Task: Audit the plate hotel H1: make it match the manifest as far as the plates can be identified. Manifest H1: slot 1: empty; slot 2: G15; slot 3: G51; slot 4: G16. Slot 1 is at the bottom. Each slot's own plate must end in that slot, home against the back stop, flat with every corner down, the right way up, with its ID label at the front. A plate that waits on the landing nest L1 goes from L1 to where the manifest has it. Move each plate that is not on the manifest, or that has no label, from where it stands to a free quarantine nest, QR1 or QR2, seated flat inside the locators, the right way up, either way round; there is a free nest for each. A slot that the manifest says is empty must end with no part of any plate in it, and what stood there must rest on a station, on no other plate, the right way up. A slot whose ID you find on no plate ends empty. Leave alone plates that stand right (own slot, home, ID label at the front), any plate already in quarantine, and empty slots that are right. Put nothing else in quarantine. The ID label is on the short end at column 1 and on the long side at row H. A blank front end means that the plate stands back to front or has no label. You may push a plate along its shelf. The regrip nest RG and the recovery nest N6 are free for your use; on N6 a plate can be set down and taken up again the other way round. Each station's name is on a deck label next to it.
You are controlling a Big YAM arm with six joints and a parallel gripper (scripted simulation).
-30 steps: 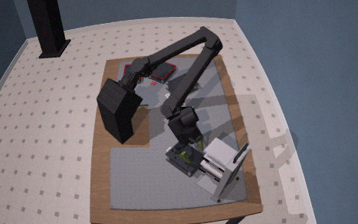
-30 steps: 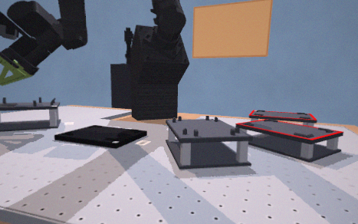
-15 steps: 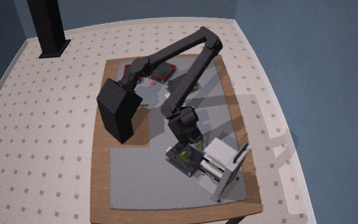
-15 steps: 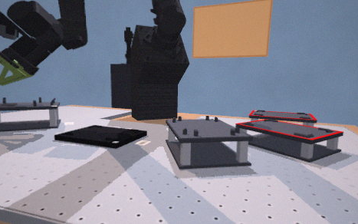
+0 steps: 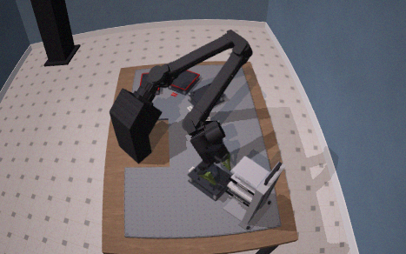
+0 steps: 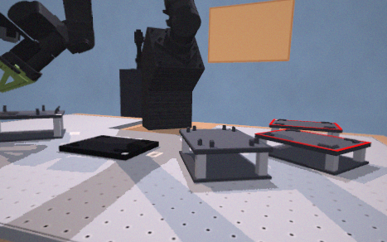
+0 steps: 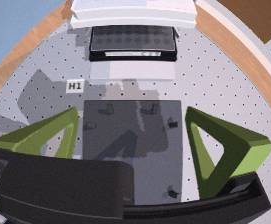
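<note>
Right now my hand is 10 cm short of the dark plate, 7 cm to the left of it and 1 cm above it. Round my hand: flat black pad (31 cm to the left, 11 cm below, 6 cm behind); then h1 deck label (12 cm below, 11 cm ahead, 3 cm to the left); then red-edged quarantine nest (65 cm to the left, 42 cm behind, 8 cm below).
</note>
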